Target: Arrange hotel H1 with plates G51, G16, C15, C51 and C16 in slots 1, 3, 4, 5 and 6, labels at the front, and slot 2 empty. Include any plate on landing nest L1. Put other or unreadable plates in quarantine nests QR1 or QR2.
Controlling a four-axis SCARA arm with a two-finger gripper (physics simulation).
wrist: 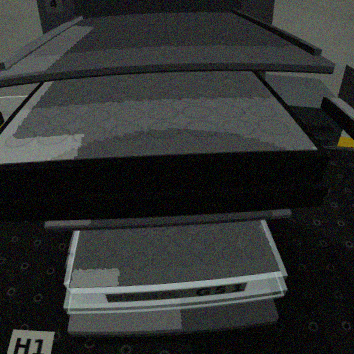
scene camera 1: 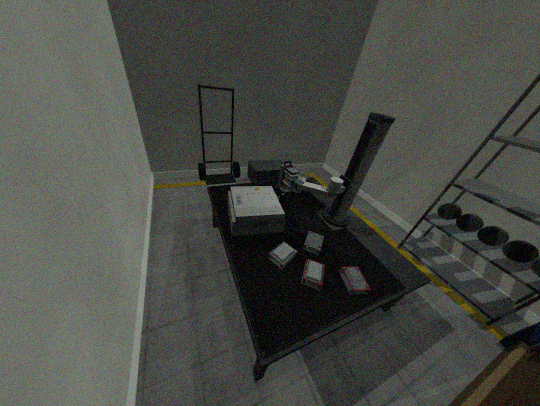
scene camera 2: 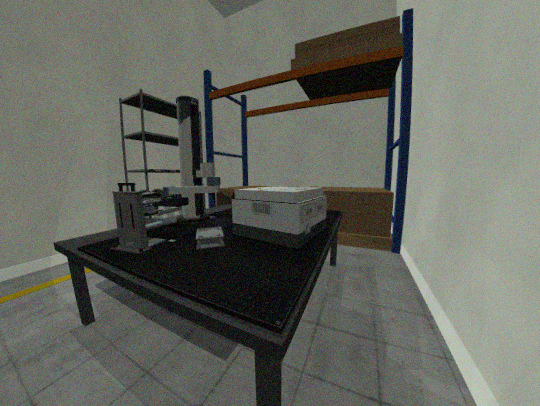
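Seen in the pictures: gripper, fingertip midpoint: (wrist: pixel 161 84) (scene camera 2: pixel 145 212); arm's base, link origin: (scene camera 1: pixel 335 217) (scene camera 2: pixel 193 218).
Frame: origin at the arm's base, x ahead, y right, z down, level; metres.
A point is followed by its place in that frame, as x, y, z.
Observation:
Hotel H1 (scene camera 1: pixel 288 172) (scene camera 2: pixel 131 217) {0.297, 0.606, -0.158} stands at the table's far end in scene camera 1. In the wrist view, a clear plate labelled G51 (wrist: pixel 175 257) {0.242, 0.471, -0.111} lies low in the hotel, its label facing the camera. Above it is a thick plate (wrist: pixel 165 182) {0.242, 0.455, -0.162} with a black front; I can read no label on it. A hotel shelf (wrist: pixel 190 55) {0.239, 0.482, -0.181} is over that plate, and the number 4 shows at the top. My gripper (scene camera 1: pixel 296 182) {0.252, 0.516, -0.161} (scene camera 2: pixel 159 200) (wrist: pixel 161 84) {0.252, 0.516, -0.161} is at the hotel, open and empty, its fingers wide apart at the view's sides. The other slots are too dark to read.
A large white instrument (scene camera 1: pixel 256 202) {0.800, 0.067, -0.259} (scene camera 2: pixel 277 210) {0.848, 0.299, -0.176} stands beside the hotel on the black table (scene camera 1: pixel 280 320) {0.894, -0.618, -0.013} (scene camera 2: pixel 235 287) {0.864, 0.641, -0.013}. Two pale nests (scene camera 1: pixel 282 254) {0.728, -0.286, -0.077} (scene camera 1: pixel 314 241) {0.433, -0.240, -0.063} and two red-edged nests (scene camera 1: pixel 313 272) {0.602, -0.466, -0.077} (scene camera 1: pixel 354 279) {0.365, -0.584, -0.063} are on the table. The arm's column (scene camera 1: pixel 362 160) {0.058, -0.047, -0.602} (scene camera 2: pixel 189 150) {0.056, 0.050, -0.518} rises behind.

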